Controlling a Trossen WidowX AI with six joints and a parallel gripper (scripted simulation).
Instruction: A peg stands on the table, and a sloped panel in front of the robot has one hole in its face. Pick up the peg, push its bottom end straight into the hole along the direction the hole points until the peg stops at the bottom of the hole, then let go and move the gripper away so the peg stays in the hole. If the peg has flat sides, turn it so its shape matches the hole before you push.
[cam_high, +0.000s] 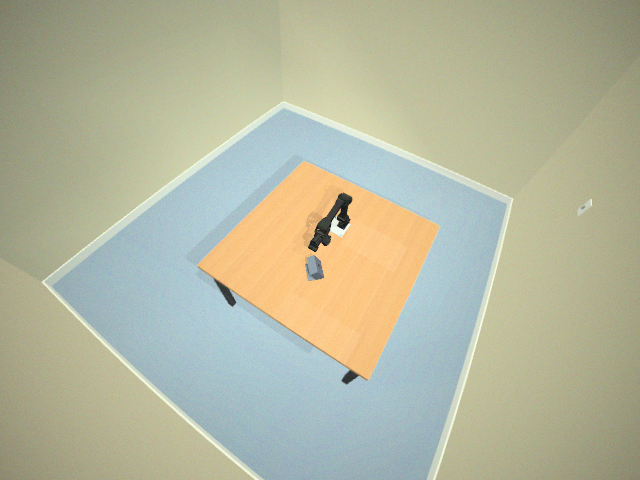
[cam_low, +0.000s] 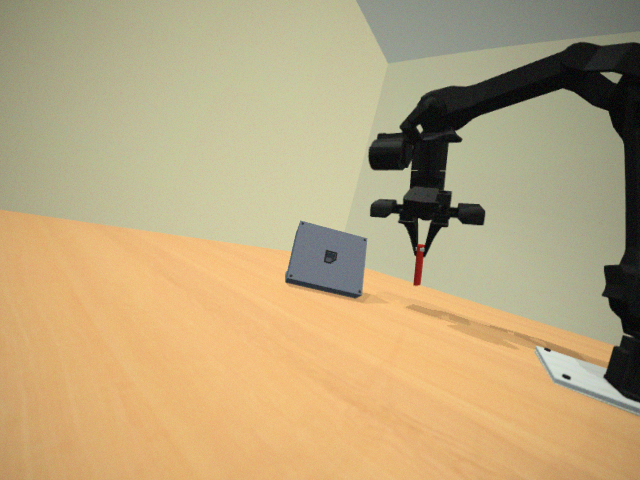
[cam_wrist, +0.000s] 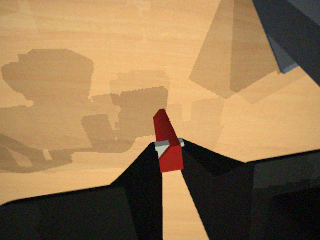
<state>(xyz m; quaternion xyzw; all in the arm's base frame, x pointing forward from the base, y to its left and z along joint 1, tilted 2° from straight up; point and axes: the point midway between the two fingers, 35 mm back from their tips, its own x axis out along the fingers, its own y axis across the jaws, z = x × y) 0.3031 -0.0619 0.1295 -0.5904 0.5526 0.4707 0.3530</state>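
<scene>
Right now my gripper tip is 140 mm short of the grey sloped panel, 100 mm to the right of it and 50 mm above it. From my gripper tip the other things lie so: red square peg: right at my gripper tip.
</scene>
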